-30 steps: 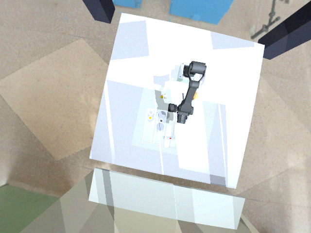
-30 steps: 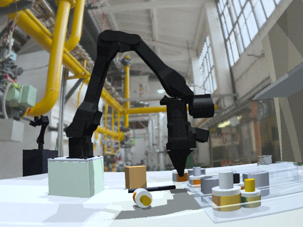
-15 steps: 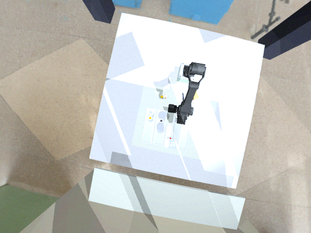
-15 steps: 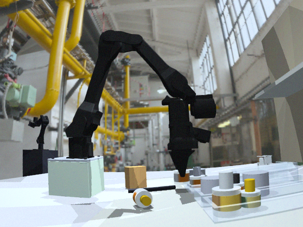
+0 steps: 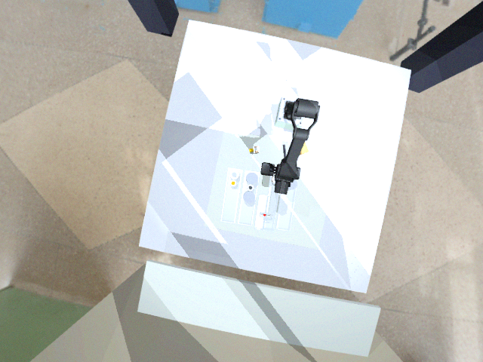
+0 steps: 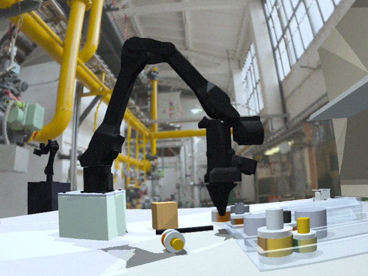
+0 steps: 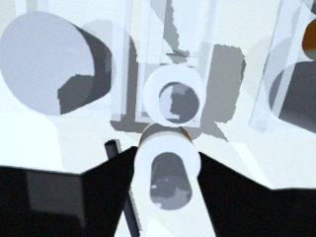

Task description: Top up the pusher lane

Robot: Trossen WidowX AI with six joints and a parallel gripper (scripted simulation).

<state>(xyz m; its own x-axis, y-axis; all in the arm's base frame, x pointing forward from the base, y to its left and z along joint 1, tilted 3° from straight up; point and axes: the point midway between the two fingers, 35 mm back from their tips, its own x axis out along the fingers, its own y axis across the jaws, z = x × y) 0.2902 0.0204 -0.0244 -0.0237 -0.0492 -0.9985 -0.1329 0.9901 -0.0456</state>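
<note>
My gripper tip is 9 cm past the black rod, 3 cm to the right of it and 4 cm above it. The rest, counted from my gripper tip: clear rack 20 cm ahead, 3 cm below; then wooden block 15 cm behind, 9 cm to the left, 1 cm below.
</note>
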